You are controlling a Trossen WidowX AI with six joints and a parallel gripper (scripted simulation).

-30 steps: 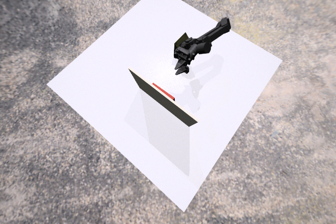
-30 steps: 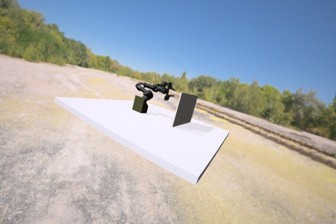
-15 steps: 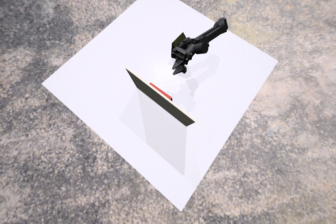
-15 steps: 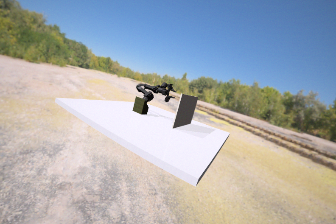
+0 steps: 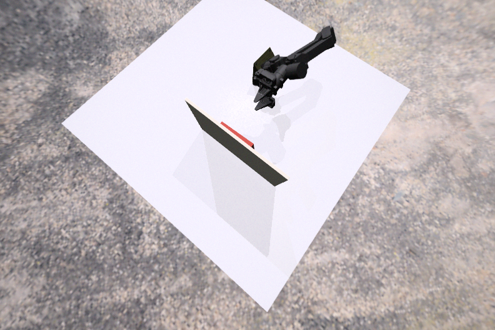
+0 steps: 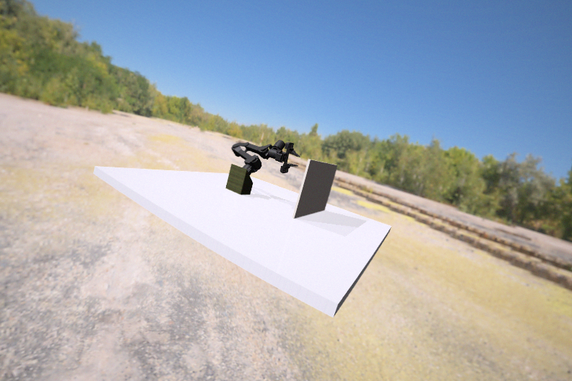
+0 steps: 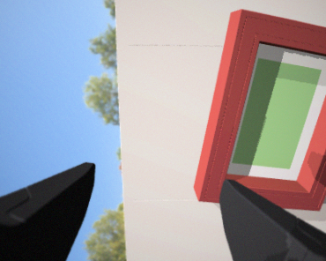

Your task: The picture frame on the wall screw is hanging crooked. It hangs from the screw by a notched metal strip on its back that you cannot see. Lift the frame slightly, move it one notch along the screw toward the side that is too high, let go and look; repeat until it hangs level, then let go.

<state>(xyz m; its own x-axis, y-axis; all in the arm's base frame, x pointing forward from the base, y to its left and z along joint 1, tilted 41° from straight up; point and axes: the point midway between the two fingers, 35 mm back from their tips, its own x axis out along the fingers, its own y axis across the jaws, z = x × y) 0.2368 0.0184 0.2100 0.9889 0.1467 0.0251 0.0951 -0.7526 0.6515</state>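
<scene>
The picture frame is 13 cm ahead of my gripper tip, 11 cm below it and 3 cm to the left of it. The rest, counted from my gripper tip: wall panel 14 cm ahead, 12 cm below, 4 cm to the left.
</scene>
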